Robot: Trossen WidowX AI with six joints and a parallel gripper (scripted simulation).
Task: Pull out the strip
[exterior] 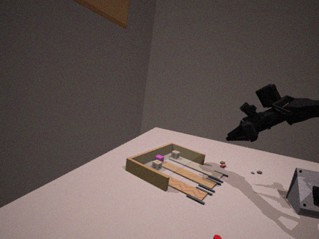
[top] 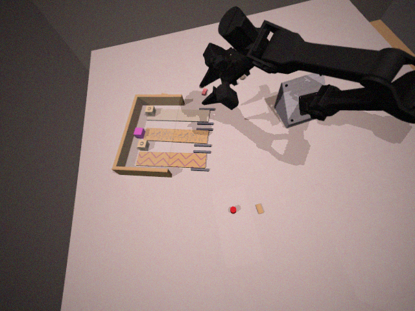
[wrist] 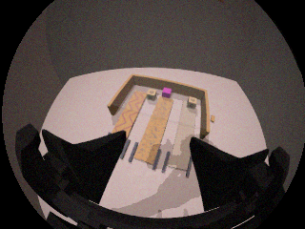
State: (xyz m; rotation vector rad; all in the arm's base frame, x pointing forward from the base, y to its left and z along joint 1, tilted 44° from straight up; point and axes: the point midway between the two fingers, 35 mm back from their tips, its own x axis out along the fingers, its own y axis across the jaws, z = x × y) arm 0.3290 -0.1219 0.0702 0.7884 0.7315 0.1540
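My gripper tip is now 30 mm past the pink block, 190 mm to the left of it and 190 mm above it.
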